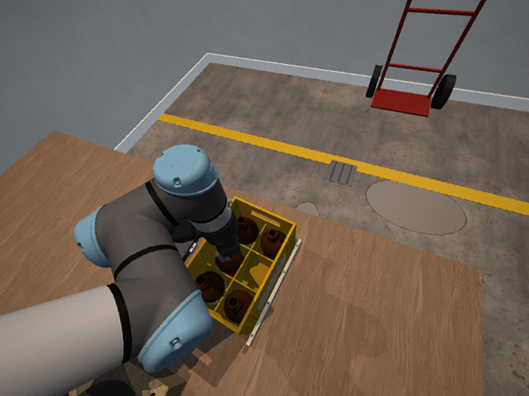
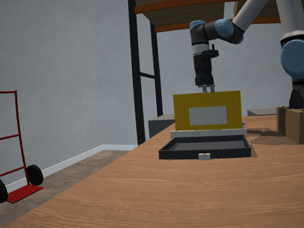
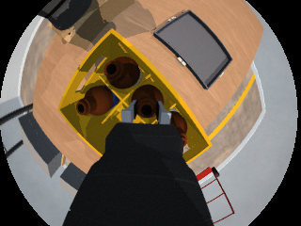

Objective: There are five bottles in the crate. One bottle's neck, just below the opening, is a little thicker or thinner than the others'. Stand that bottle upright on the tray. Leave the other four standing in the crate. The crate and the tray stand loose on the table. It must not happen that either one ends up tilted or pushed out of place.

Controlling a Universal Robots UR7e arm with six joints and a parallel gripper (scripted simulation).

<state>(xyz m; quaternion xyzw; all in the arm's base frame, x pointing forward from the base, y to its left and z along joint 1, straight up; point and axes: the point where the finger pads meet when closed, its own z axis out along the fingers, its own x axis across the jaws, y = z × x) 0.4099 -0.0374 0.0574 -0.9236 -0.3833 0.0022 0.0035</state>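
The yellow crate lies 8 cm below my hand and 4 cm to the right of it. Also, from my hand: glass bottle: 9 cm to the right, 9 cm behind, 7 cm below; then dark tray: 25 cm to the left, 15 cm below, 2 cm behind.
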